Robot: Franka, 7 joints.
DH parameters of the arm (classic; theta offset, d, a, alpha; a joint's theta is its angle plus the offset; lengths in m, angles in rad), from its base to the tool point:
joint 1: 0 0.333 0 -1.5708
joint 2: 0 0 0 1.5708
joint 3: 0 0.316 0.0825 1.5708
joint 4: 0 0 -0.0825 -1.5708
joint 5: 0 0.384 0 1.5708
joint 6: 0 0 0.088 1.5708
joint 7: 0 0.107 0 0
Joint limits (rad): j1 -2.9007..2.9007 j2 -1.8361..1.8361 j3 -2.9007..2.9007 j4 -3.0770..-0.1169 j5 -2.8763..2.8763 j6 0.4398..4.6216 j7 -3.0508..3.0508
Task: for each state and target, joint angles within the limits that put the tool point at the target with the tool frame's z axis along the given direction. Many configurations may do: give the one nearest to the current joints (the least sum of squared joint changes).
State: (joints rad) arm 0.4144 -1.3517 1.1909 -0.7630 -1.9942 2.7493 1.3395
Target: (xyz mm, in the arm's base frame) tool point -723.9 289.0 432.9 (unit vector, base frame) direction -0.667 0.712 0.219
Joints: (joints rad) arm 0.3057 -1.2918 1.5540 -1.0956 -1.7073 3.0611 1.3395
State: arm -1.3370 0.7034 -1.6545 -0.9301 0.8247 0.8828 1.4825
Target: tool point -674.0 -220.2 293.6 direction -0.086 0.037 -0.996
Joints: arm -1.9420 1.2868 -1.4257 -1.4701 1.2554 1.7732 1.4825
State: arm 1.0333 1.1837 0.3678 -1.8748 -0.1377 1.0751 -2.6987
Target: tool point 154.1 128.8 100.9 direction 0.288 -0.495 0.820
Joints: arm 0.9552 0.9544 0.1233 -2.4570 -0.7034 0.7021 -2.6987
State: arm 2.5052 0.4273 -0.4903 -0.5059 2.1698 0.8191 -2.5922
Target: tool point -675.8 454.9 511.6 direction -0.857 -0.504 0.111
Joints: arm 2.6820 0.9773 -0.5684 -0.7317 2.1582 1.7747 -2.5922
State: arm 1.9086 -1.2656 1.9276 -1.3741 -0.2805 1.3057 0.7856
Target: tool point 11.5 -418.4 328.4 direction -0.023 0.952 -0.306
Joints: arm 2.8520 -0.8449 1.7212 -2.0352 0.2143 0.9190 0.7856
